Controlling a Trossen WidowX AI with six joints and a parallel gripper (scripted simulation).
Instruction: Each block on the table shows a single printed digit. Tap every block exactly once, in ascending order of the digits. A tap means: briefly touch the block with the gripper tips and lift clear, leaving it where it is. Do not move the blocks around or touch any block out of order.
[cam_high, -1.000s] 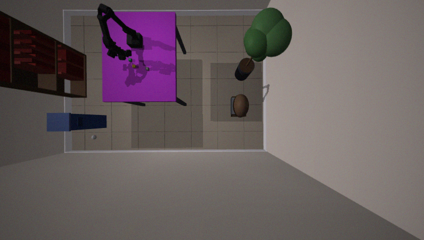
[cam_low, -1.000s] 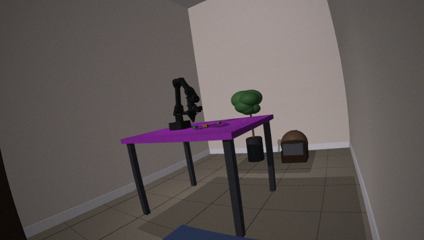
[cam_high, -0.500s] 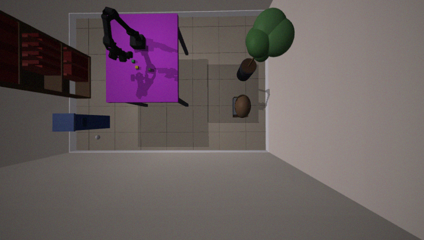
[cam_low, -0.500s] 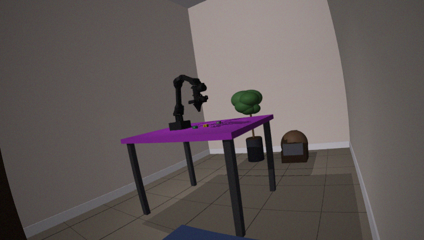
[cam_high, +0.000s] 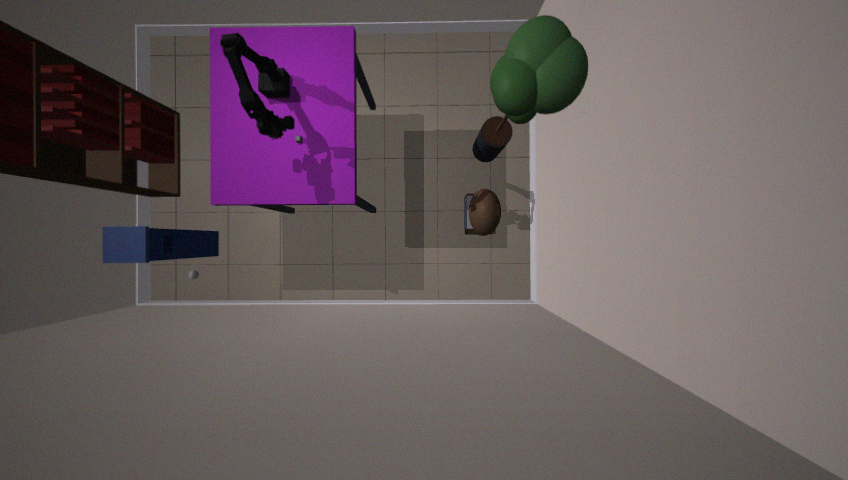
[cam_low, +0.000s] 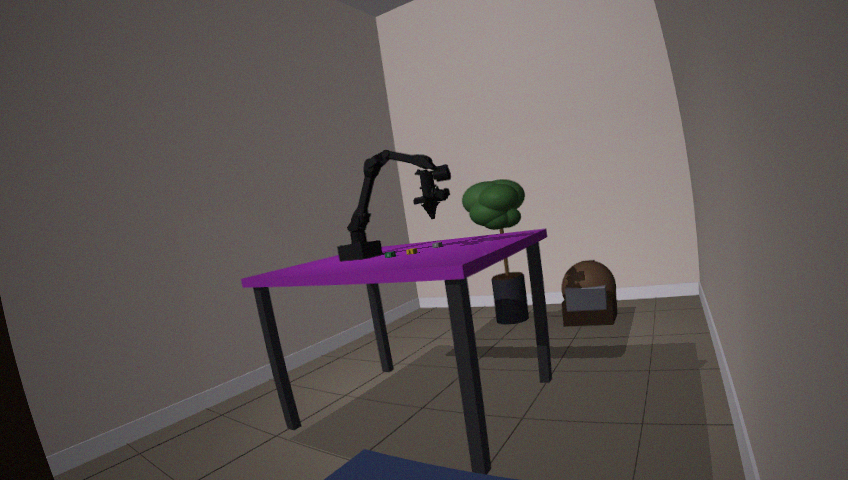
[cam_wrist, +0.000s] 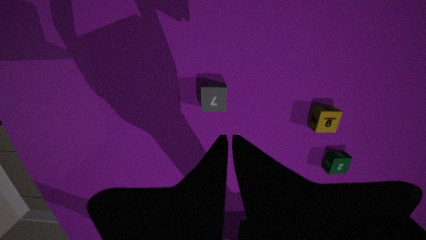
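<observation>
My gripper tip is 1 cm to the right of the grey block marked 7 and 11 cm above it. Round my gripper tip: green block: 13 cm behind, 18 cm to the right, 11 cm below; yellow block marked 6: 5 cm behind, 15 cm to the right, 11 cm below.
</observation>
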